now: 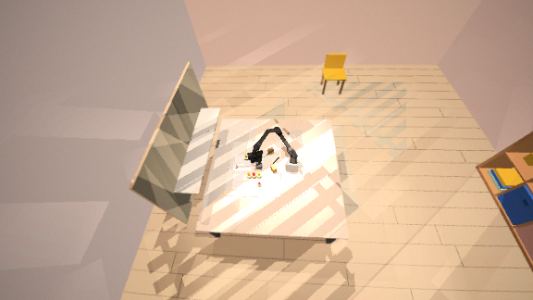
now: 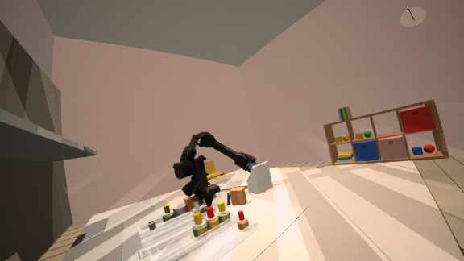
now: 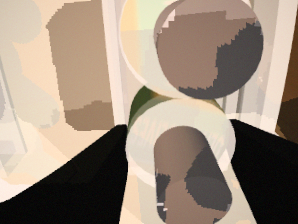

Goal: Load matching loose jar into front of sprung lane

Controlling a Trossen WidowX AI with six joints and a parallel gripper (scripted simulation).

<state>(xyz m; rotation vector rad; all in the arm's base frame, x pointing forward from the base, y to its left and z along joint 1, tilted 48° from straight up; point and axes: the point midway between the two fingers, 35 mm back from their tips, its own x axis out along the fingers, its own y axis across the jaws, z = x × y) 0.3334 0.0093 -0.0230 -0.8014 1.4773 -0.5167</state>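
Now: the dark stick 14 cm behind my gripper tip, 6 cm to the right of it and 2 cm below it. From my gripper tip the other things lie so: clear rack (14 cm ahead, 5 cm to the left, 1 cm below).
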